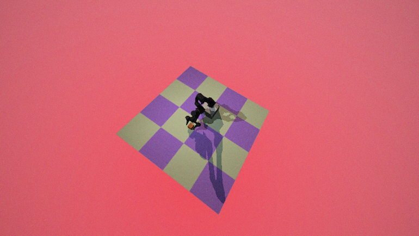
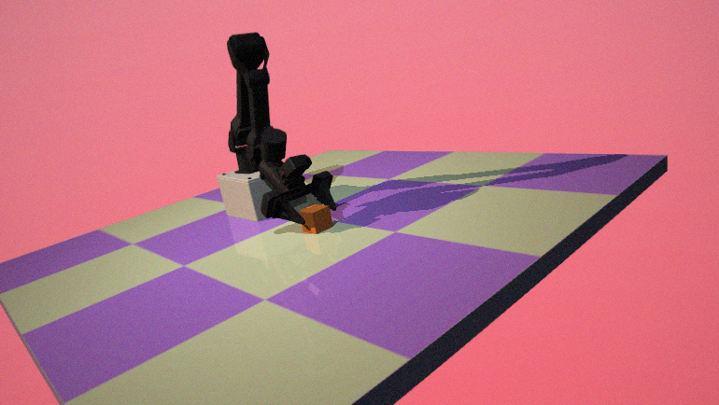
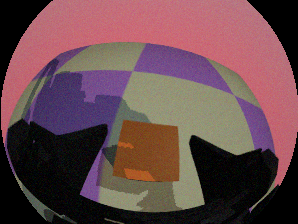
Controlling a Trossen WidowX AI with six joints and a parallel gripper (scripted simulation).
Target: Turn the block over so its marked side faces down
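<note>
The orange block is 3 cm behind my gripper tip, 1 cm to the left of it and 1 cm below it.
</note>
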